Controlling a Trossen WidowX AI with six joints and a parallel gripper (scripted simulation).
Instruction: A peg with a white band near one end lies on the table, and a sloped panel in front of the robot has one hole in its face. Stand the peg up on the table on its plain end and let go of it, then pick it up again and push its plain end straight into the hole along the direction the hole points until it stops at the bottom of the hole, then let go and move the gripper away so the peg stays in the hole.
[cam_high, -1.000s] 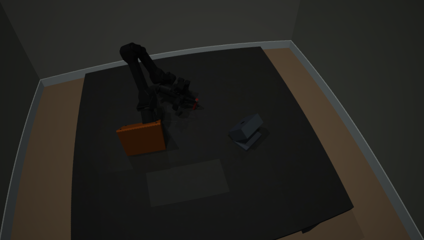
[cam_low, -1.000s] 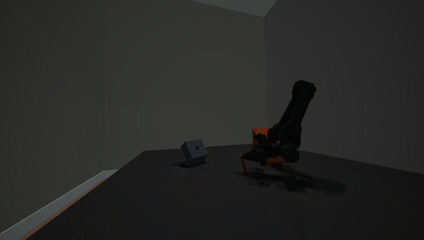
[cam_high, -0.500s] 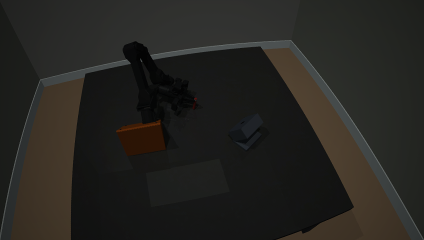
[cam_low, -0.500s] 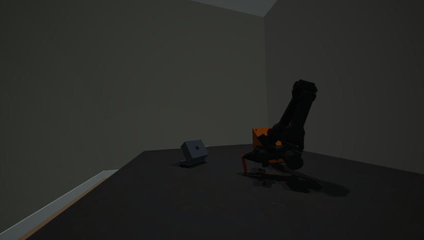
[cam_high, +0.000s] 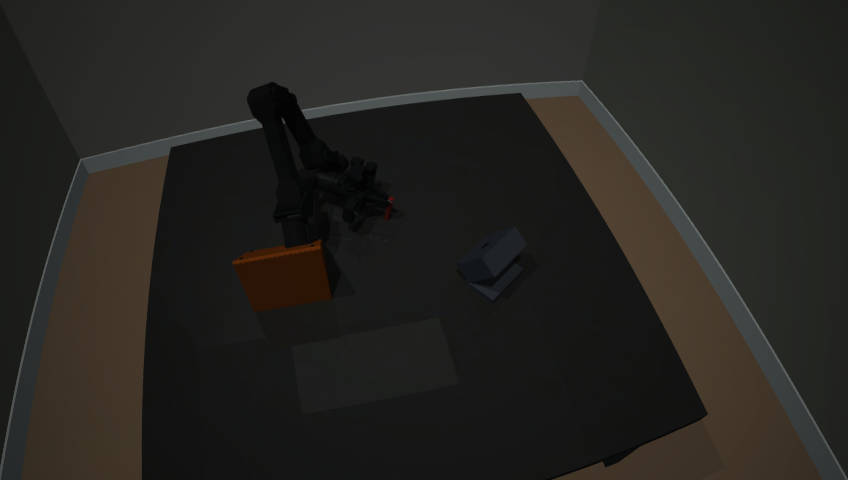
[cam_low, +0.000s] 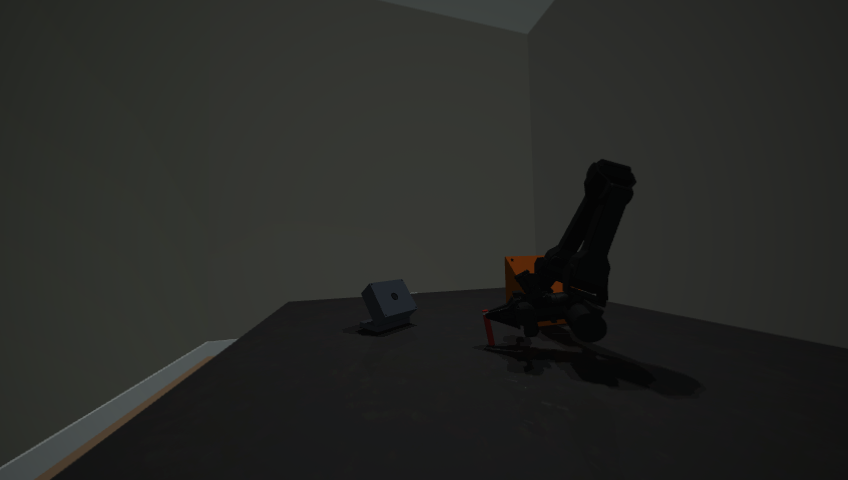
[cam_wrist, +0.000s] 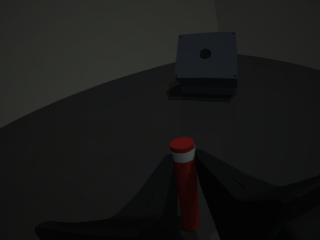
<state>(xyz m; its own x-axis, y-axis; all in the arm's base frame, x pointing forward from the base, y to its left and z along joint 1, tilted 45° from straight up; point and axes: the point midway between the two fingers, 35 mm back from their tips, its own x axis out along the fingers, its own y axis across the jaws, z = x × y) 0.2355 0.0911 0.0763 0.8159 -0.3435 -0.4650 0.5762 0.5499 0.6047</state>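
My gripper tip is 10 mm above the red peg. From my gripper tip the other things lie so: sloped panel: 170 mm ahead, 250 mm to the right.
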